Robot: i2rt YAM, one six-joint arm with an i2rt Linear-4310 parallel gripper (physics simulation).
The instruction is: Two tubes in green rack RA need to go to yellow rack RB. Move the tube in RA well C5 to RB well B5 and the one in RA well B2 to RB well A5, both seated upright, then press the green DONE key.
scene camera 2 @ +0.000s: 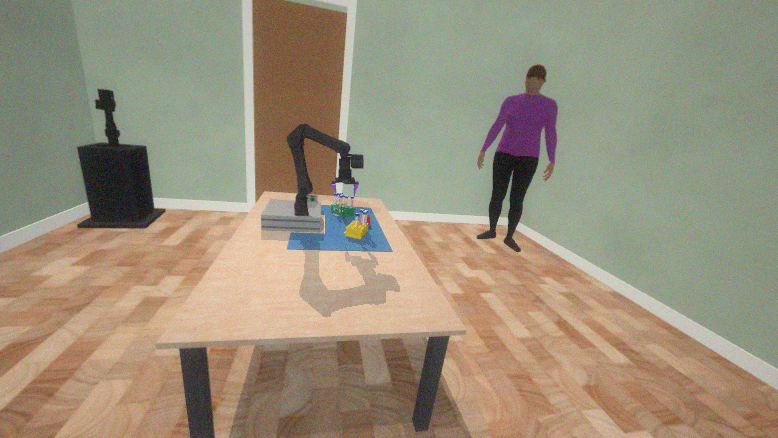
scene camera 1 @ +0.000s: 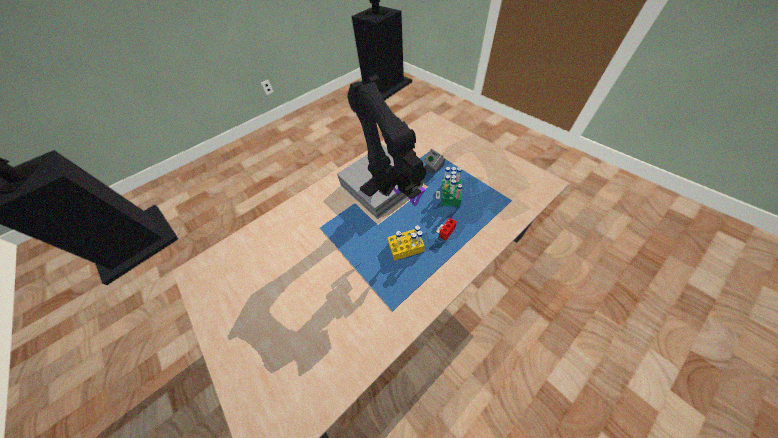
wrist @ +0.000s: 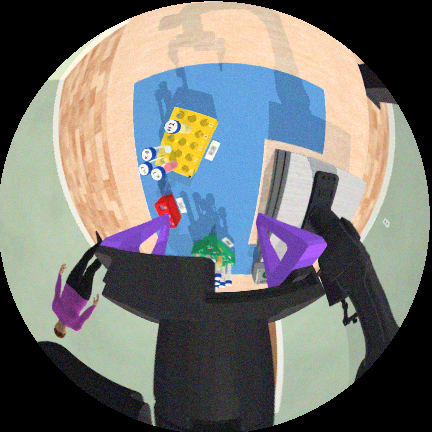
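Seen in the pictures: gripper, fingertip midpoint: (scene camera 2: 345, 196) (scene camera 1: 406, 199) (wrist: 212, 217); arm's base at its link origin: (scene camera 2: 301, 209) (wrist: 316, 212).
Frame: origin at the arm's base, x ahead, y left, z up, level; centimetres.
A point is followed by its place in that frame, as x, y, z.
Note:
My gripper (scene camera 1: 412, 193) @[22.8, -6.8, 10.6] (scene camera 2: 345, 188) @[22.8, -6.8, 10.6] (wrist: 212, 217) @[22.8, -6.8, 10.6] is open with its purple fingers wide apart and no tube between them. It hangs above the mat, left of green rack RA (scene camera 1: 450, 200) @[30.1, 13.6, -3.7] (scene camera 2: 343, 211) (wrist: 212, 244) @[26.2, 12.3, -3.6] in scene camera 1. RA holds several upright blue-and-white-capped tubes; the gripper body partly hides them in the wrist view, and their wells cannot be read. Yellow rack RB (scene camera 1: 406, 250) @[32.1, -18.1, -3.1] (scene camera 2: 356, 231) @[27.4, -21.3, -4.2] (wrist: 193, 145) @[27.9, -14.0, -6.7] holds several capped tubes, one (wrist: 172, 126) @[27.6, -17.2, 4.5] apart from a cluster at one edge. The green DONE key (scene camera 1: 430, 158) @[8.1, 27.2, -1.2] (wrist: 264, 274) @[8.5, 26.9, -1.3] is on a grey box.
A small red rack (scene camera 1: 448, 229) @[38.6, 0.3, -3.0] (scene camera 2: 368, 220) (wrist: 167, 211) @[36.2, 0.3, -3.0] stands between RA and RB on the blue mat (scene camera 1: 481, 202) @[39.7, 24.6, -8.0] (scene camera 2: 307, 243) @[2.4, -27.6, -8.0] (wrist: 240, 120) @[17.4, -18.9, -8.0]. The arm stands on a grey stepped base (scene camera 1: 353, 179) @[-10.3, -7.4, 0.1] (scene camera 2: 291, 221) @[-5.0, -11.4, -2.8] (wrist: 295, 175) @[8.1, -8.4, 0.0] beside the mat. A person (scene camera 2: 528, 125) (wrist: 72, 304) stands beyond the table.

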